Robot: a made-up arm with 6 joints.
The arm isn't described. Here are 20 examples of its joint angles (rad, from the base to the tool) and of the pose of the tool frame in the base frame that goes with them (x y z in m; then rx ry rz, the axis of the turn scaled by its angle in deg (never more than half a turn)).
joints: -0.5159 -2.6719 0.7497 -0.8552 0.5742 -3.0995
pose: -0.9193 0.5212 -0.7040 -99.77 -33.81 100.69
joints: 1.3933 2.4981 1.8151 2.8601 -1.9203 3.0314
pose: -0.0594 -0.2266 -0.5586 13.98 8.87 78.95
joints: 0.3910 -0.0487 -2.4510 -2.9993 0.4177 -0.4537
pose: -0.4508 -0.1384 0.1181 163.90 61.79 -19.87
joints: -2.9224 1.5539 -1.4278 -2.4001 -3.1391 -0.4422
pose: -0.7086 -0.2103 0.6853 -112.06 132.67 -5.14
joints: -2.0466 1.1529 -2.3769 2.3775 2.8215 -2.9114
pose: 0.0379 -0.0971 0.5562 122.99 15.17 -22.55
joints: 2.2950 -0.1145 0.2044 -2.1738 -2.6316 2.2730
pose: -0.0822 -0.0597 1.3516 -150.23 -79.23 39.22
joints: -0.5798 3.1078 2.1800 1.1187 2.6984 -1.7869
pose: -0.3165 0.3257 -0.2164 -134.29 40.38 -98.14
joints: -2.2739 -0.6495 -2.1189 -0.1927 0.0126 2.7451
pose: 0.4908 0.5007 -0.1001 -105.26 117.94 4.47
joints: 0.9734 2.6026 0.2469 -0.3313 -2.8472 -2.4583
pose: 0.2504 0.4797 -0.9822 0.70 -5.75 -66.84
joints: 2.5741 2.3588 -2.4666 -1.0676 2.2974 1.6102
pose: -0.3634 0.2680 0.2488 -11.60 -157.88 -76.17
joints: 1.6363 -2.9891 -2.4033 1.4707 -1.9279 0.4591
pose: 0.0397 0.3920 -0.1279 119.08 9.77 96.53
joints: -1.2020 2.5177 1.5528 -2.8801 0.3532 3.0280
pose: -0.0444 0.2253 -0.9335 -89.78 -117.21 -17.04
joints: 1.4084 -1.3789 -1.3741 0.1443 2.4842 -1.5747
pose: -0.2141 -0.9235 -0.2647 15.04 -5.36 -16.65
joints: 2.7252 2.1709 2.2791 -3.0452 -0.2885 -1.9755
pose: 0.1918 -0.1443 -0.4305 -70.54 80.54 -100.76
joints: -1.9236 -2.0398 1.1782 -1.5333 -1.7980 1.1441
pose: 0.5401 0.9679 0.2418 122.04 -49.30 109.57
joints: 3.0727 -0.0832 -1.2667 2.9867 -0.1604 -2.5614
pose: 0.8323 -0.1055 0.9807 -89.72 21.00 -133.54
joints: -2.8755 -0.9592 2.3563 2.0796 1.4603 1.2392
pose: -0.0833 -0.1878 0.6831 58.68 -27.07 69.10
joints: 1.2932 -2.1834 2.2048 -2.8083 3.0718 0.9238
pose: -0.1948 -0.5080 0.2953 164.45 60.30 -2.89
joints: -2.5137 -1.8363 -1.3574 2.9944 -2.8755 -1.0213
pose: 0.5505 0.3425 -0.6184 -14.00 11.71 -13.93
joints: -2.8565 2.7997 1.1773 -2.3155 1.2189 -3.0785
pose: 0.2411 0.1072 -1.0541 -138.84 16.17 35.05
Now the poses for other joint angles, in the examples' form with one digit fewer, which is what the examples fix.
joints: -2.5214 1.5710 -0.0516 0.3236 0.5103 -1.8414
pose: -1.148 -0.906 0.103 -57.1 -123.5 82.0
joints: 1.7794 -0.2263 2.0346 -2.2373 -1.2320 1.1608
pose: -0.252 0.496 0.529 -152.5 -26.5 70.3
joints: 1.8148 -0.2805 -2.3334 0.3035 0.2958 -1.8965
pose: 0.089 -0.615 0.085 132.4 16.0 0.2
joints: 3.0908 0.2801 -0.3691 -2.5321 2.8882 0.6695
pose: -0.110 -0.028 1.319 10.1 172.5 12.6
